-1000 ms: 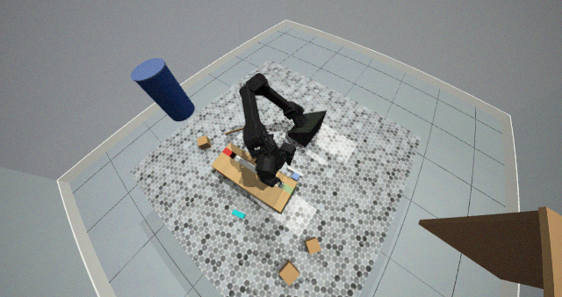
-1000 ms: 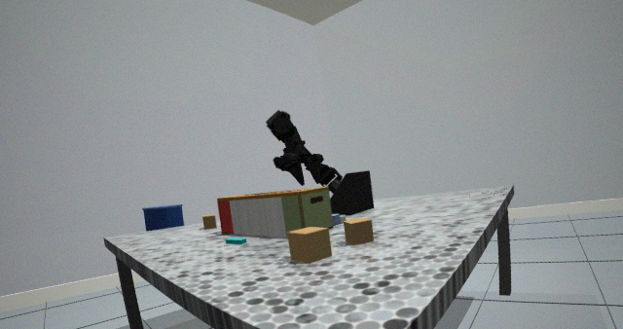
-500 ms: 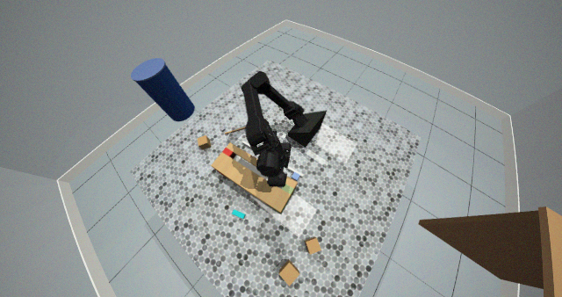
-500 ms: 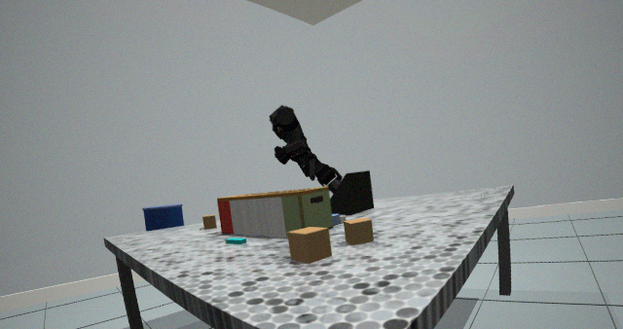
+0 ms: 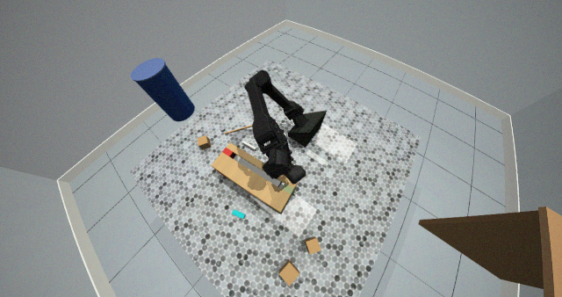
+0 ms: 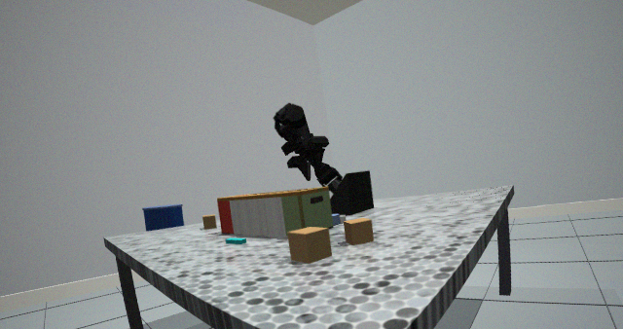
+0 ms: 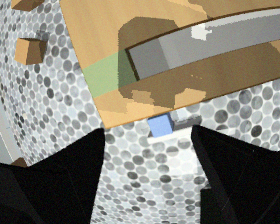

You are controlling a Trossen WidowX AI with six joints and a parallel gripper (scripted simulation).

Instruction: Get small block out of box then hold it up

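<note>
Now: the light blue block 150 mm below my gripper tip, 50 mm behind it and 20 mm to the left of it. The rest, counted from my gripper tip: box (130 mm to the right, 100 mm below, 50 mm ahead); then cyan piece (260 mm ahead, 160 mm below, 80 mm to the right); then thin stick (430 mm to the right, 160 mm below, 80 mm behind).
</note>
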